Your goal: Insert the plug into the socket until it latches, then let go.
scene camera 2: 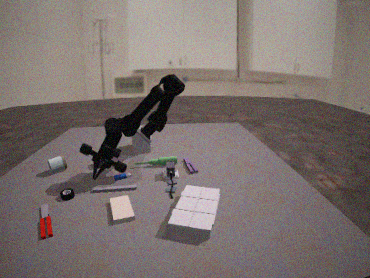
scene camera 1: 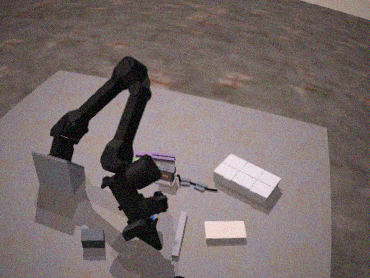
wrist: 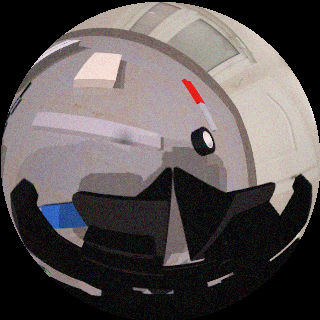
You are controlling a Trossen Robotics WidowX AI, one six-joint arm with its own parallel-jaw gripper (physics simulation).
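Places are measured from the arm's base along level axes (x ahead, y left, z up), in millimetres.
Pixels of known places: gripper, fingertip midpoint: (scene camera 2: 93, 179) (scene camera 1: 160, 249) (wrist: 171, 171); arm's base at its link origin: (scene camera 2: 145, 133) (scene camera 1: 59, 159).
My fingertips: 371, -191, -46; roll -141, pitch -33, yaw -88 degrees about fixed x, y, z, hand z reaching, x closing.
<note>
For each thing: its top centre in the pictures, then the offset to it from my fingertips, as dx, dy, dz. "pt": a spot on its surface instead.
- dark block with an orange-marked face, top centre: (scene camera 1: 168, 167) (scene camera 2: 170, 164) -49, +288, +17
- black cable with grey-blue pieces, surface spot: (scene camera 1: 199, 187) (scene camera 2: 169, 188) pt +54, +272, -23
- blue piece at its top centre: (wrist: 53, 216) (scene camera 2: 122, 175) -53, +101, -16
- long pale bar at its top centre: (wrist: 88, 124) (scene camera 1: 179, 232) (scene camera 2: 114, 187) +34, +80, -18
- cream block at its top centre: (wrist: 101, 62) (scene camera 1: 225, 229) (scene camera 2: 121, 206) +152, +117, -13
- large white tiled box at its top centre: (scene camera 2: 196, 204) (scene camera 1: 248, 174) +195, +336, +7
- black ring at its top centre: (wrist: 207, 138) (scene camera 2: 66, 192) +68, -86, -9
- red-handled pliers at a spot on its surface: (scene camera 2: 47, 226) pt +231, -91, -17
- green screwdriver at its top centre: (scene camera 2: 155, 158) -142, +232, +5
- dark block at its top centre: (scene camera 1: 92, 234) -179, -14, +7
A dark block with an orange-marked face (scene camera 1: 167, 174) (scene camera 2: 171, 167), apparently the socket, stands on a small pale base. Beside it a black cable with grey-blue pieces (scene camera 1: 199, 187) (scene camera 2: 171, 188) lies on the table; whether one of them is the plug I cannot tell. My gripper (scene camera 1: 160, 247) (scene camera 2: 95, 177) (wrist: 171, 171) is shut and empty, its fingertips meeting, low above the table and well away from the socket and cable. A blue piece (scene camera 2: 121, 176) (wrist: 56, 215) lies near the gripper, partly hidden behind a finger in the wrist view.
A long pale bar (scene camera 1: 179, 235) (scene camera 2: 115, 188) (wrist: 95, 125) and a cream block (scene camera 1: 225, 230) (scene camera 2: 121, 207) lie near the gripper. A large white tiled box (scene camera 1: 246, 176) (scene camera 2: 195, 207), a black ring (scene camera 2: 67, 194), red-handled pliers (scene camera 2: 46, 226), a green screwdriver (scene camera 2: 164, 161) and a dark block (scene camera 1: 93, 238) lie around.
</note>
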